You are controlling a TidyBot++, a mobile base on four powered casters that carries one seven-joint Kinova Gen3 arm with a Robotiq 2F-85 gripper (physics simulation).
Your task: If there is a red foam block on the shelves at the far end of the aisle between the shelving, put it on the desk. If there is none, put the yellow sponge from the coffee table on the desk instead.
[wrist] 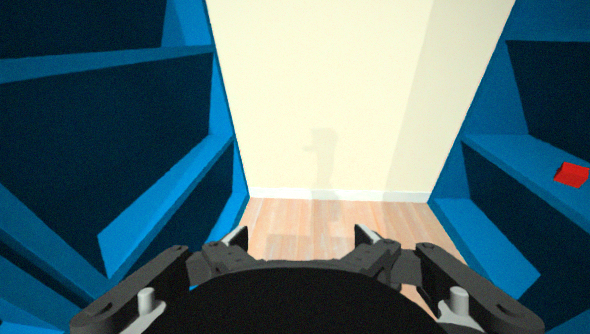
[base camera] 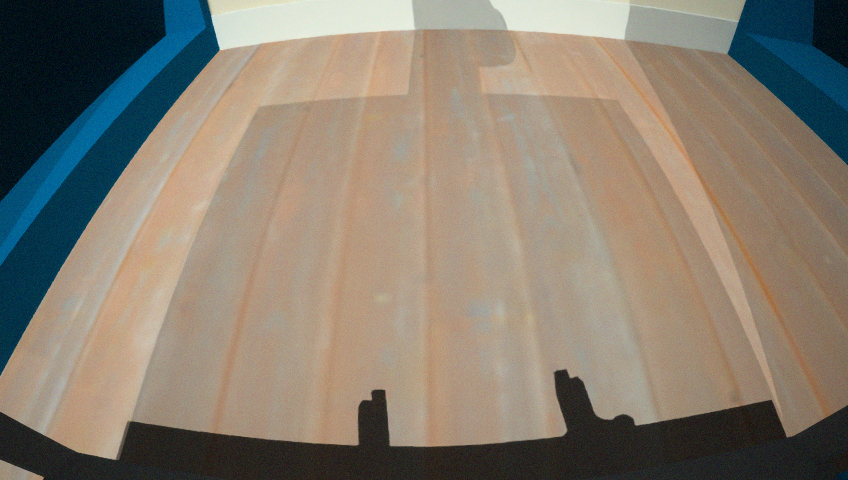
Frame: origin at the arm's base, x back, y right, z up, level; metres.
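Where they show: gripper, fingertip midpoint: (wrist: pixel 300 237).
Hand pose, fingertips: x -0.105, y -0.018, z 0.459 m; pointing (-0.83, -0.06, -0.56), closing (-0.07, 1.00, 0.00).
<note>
After its pixels a point has its place.
A red foam block (wrist: pixel 573 175) {x -0.599, y 0.877, z 0.176 m} lies on a middle board of the right blue shelving (wrist: pixel 530 155) {x -0.802, y 0.933, z 0.137 m}, at the right edge of the wrist view; its far right part is close to the frame's edge. My gripper (wrist: pixel 300 237) {x -0.105, y -0.018, z 0.459 m} is open, with its two fingertips wide apart and no thing between them. It points down the aisle toward the end wall, to the left of the block and well apart from it. The desk, the coffee table and the yellow sponge do not show in these views.
Blue shelving (wrist: pixel 165 200) {x -0.467, y -0.532, z 0.137 m} (base camera: pixel 142 113) {x -0.709, y -0.490, z -0.354 m} stands along the left side. A cream wall (wrist: pixel 325 75) {x -1.079, y 0.046, z 0.435 m} with a white baseboard (wrist: pixel 340 194) {x -1.065, y 0.184, z -0.343 m} (base camera: pixel 321 20) {x -1.068, y -0.226, z -0.358 m} closes the aisle. The wooden floor (base camera: pixel 416 237) {x -0.436, y -0.014, z -0.397 m} runs between the shelves, with the robot's shadow on it.
</note>
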